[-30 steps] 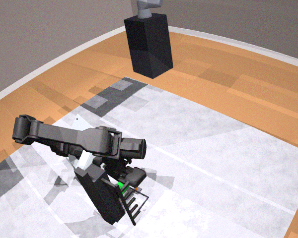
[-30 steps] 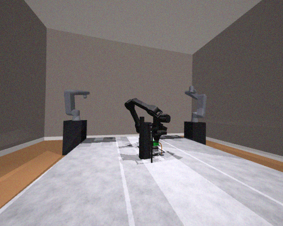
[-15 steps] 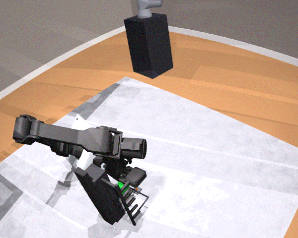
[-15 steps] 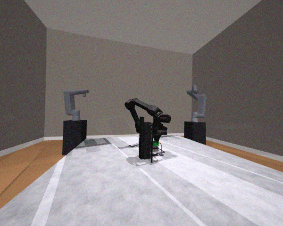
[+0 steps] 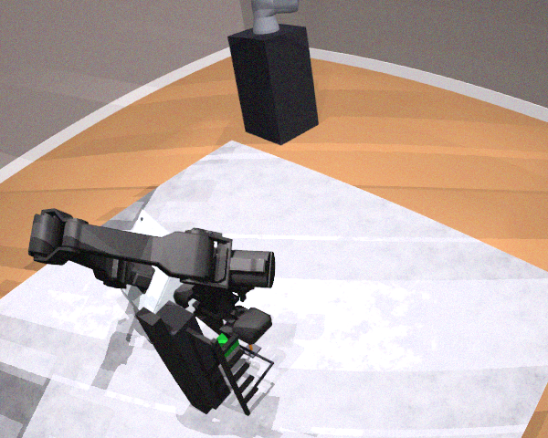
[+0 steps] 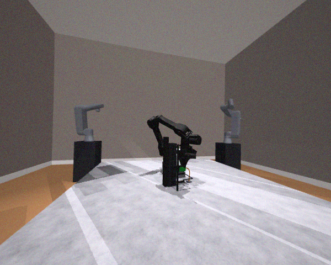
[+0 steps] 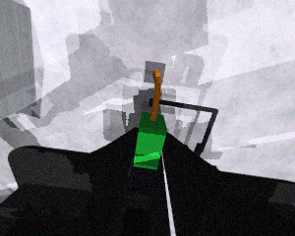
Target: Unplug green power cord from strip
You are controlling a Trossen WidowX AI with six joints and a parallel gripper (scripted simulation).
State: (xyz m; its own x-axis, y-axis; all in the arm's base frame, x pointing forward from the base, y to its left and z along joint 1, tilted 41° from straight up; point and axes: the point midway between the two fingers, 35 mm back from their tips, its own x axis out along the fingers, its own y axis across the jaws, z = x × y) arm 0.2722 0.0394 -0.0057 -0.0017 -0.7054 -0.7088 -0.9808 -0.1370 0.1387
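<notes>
Right now the green plug is 10 mm ahead of my gripper tip and 30 mm to the right of it. The rest, counted from my gripper tip: black power strip 20 mm ahead, 100 mm to the right, 30 mm above.
</notes>
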